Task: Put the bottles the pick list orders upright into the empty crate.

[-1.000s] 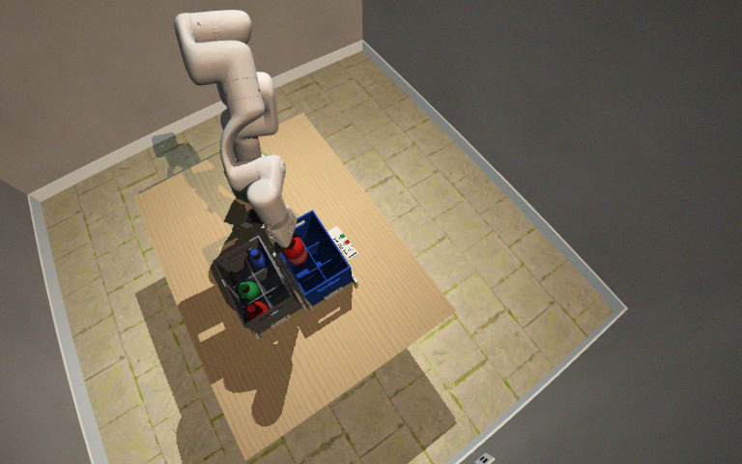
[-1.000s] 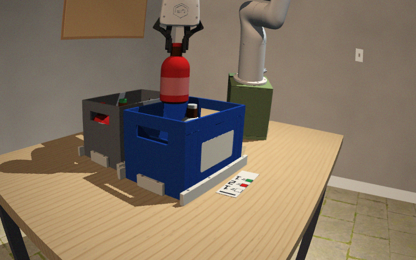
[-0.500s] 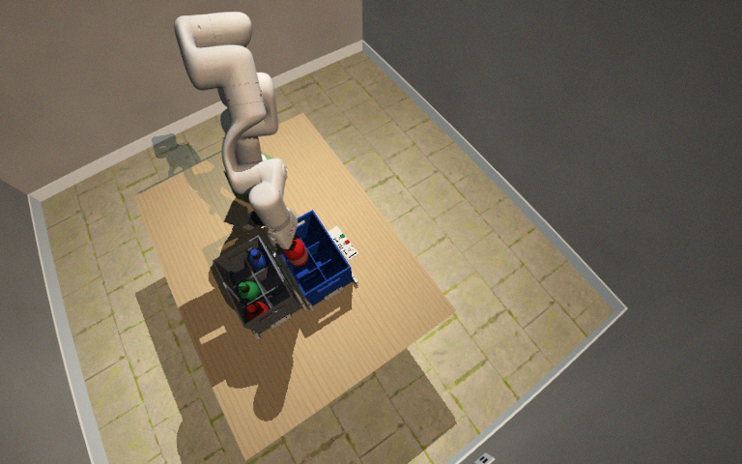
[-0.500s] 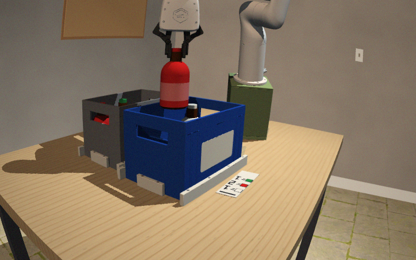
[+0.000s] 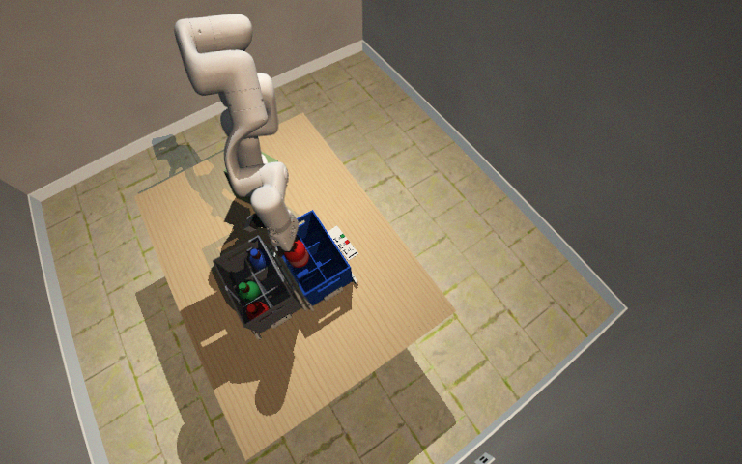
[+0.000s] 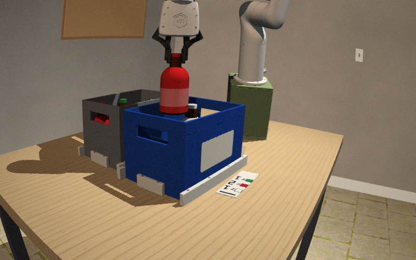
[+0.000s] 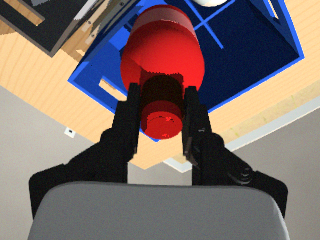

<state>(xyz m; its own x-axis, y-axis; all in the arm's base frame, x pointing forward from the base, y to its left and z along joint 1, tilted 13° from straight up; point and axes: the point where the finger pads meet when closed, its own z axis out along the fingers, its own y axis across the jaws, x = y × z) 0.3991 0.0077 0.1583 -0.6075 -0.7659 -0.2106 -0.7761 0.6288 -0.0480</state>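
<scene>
Right now the red bottle is 7 cm below my hand. From my hand the other things lie so: white-label bottle (9 cm behind, 1 cm to the right, 22 cm below); then blue crate (1 cm behind, 4 cm to the left, 22 cm below); then blue-label bottle (9 cm behind, 14 cm to the right, 22 cm below).
</scene>
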